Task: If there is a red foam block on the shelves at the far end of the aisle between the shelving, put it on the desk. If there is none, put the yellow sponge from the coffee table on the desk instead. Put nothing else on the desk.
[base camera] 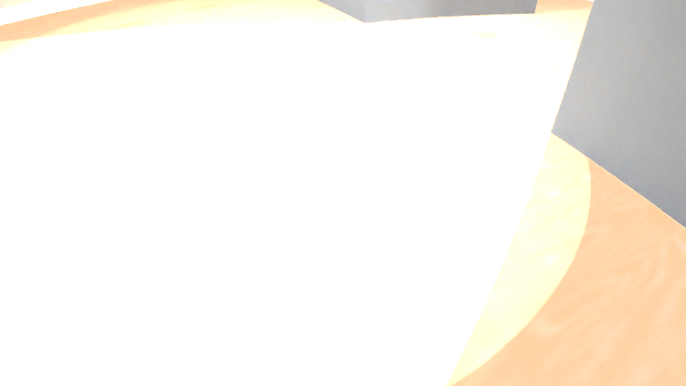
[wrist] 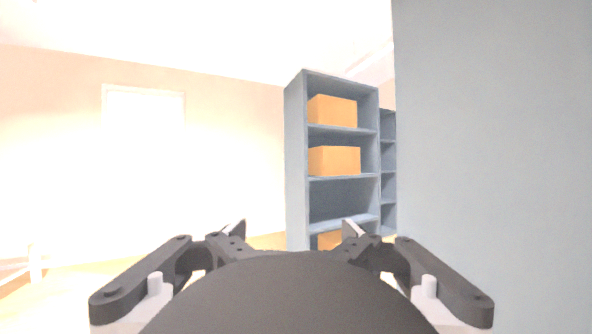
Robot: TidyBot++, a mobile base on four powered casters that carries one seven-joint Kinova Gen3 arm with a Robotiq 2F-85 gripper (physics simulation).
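Frame: origin at the arm's base, x back, y right, z up, level; millimetres.
Where they show: gripper, between the fingertips: (wrist: pixel 293 229).
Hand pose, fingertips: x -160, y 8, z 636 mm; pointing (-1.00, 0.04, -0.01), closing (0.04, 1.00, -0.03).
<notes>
After its pixels a point has its place.
My gripper (wrist: pixel 293 229) {y 8, x -160, z 635 mm} is open, with nothing between its fingers in the wrist view. A tall blue-grey shelf unit (wrist: pixel 295 165) {y 72, x -1605, z 693 mm} stands beyond it, a little right of the middle. It bears orange-yellow boxes on several boards; one low box is partly hidden behind the right finger. Part of another shelf unit (wrist: pixel 388 172) {y 1489, x -2498, z 566 mm} shows behind it to the right. No red foam block, yellow sponge, desk or coffee table can be made out in either view.
A large grey-blue panel (wrist: pixel 495 150) {y 560, x -423, z 724 mm} (base camera: pixel 635 90) {y 496, x -577, z -245 mm} stands close on the right. The base of a grey unit (base camera: pixel 450 7) {y 492, x -1592, z -358 mm} shows at the top of the base camera view. Glare whitens much of the floor there. A pale wall with a bright window (wrist: pixel 145 107) {y -1805, x -2236, z 1467 mm} is at the left.
</notes>
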